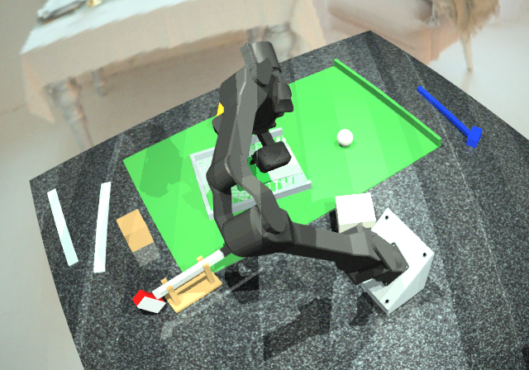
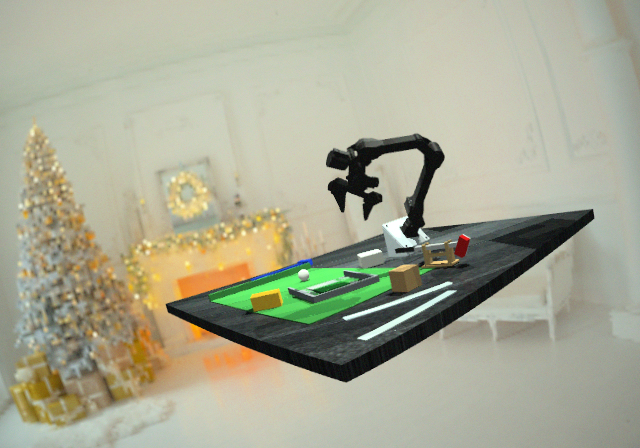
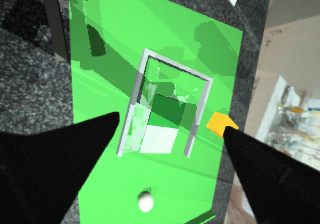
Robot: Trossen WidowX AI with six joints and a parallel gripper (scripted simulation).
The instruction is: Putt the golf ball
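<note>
The white cube is 19 cm to the right of my gripper tip, 19 cm below it and 13 cm behind it. From my gripper tip the other things lie so: red putter: 18 cm to the left, 15 cm below, 15 cm behind; then green mat: 21 cm below, 16 cm ahead, 13 cm to the right; then wooden putter stand: 20 cm to the left, 17 cm below, 15 cm behind.
</note>
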